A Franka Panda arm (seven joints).
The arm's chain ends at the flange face. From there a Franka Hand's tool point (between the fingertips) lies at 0.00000 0.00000 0.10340 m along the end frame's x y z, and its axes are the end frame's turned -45 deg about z.
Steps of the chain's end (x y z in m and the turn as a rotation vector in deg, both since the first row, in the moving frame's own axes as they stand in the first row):
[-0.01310 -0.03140 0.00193 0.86 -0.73 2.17]
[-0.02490 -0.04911 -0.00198 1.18 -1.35 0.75]
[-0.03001 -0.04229 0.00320 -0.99 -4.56 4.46]
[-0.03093 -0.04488 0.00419 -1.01 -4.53 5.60]
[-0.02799 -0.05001 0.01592 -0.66 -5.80 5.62]
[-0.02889 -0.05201 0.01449 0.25 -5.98 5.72]
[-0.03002 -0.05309 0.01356 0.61 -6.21 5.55]
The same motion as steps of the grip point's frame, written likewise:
[0.01314 -0.03349 0.00191 1.12 0.09 2.17]
[0.01692 -0.05556 -0.00203 1.79 -0.12 0.75]
[0.00179 -0.05595 0.00286 2.52 -3.92 4.46]
[0.00303 -0.05843 0.00385 2.49 -3.92 5.60]
[0.00768 -0.06210 0.01538 3.63 -4.57 5.62]
[0.00946 -0.06549 0.01393 4.41 -4.05 5.72]
[0.00961 -0.06779 0.01295 4.82 -3.96 5.55]

